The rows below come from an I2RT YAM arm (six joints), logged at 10 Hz.
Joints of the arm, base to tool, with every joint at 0 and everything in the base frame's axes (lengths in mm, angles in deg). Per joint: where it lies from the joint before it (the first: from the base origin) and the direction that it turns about. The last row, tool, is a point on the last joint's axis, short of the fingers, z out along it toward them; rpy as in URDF.
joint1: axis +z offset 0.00 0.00 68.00
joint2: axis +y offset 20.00 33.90 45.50
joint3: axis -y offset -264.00 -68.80 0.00
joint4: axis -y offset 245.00 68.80 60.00
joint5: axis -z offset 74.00 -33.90 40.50
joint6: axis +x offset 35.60 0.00 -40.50
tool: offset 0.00 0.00 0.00 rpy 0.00 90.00 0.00
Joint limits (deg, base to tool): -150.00..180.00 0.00..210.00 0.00..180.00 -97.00..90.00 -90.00..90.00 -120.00..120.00
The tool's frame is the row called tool.
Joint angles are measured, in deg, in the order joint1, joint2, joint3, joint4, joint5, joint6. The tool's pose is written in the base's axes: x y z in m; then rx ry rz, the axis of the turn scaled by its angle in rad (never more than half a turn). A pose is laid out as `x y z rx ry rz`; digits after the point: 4 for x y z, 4 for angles.
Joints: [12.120 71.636 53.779 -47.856 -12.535 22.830]
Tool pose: 0.2263 0.0565 0.2469 0.1930 2.7591 0.4683
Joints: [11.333 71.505 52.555 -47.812 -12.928 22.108]
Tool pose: 0.2243 0.0531 0.2412 0.1966 2.7746 0.4662
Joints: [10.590 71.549 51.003 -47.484 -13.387 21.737]
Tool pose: 0.2222 0.0499 0.2334 0.2086 2.7942 0.4671
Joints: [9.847 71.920 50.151 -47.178 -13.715 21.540]
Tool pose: 0.2221 0.0471 0.2280 0.2242 2.8074 0.4675
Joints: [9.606 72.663 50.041 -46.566 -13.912 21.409]
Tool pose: 0.2245 0.0467 0.2252 0.2270 2.8108 0.4699
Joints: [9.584 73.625 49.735 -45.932 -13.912 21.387]
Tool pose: 0.2267 0.0470 0.2205 0.2299 2.8216 0.4672
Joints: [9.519 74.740 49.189 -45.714 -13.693 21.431]
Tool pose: 0.2277 0.0467 0.2138 0.2400 2.8459 0.4561
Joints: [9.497 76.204 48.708 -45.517 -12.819 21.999]
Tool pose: 0.2293 0.0464 0.2060 0.2662 2.8745 0.4291
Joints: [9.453 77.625 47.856 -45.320 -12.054 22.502]
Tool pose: 0.2295 0.0457 0.1967 0.2920 2.9084 0.4019
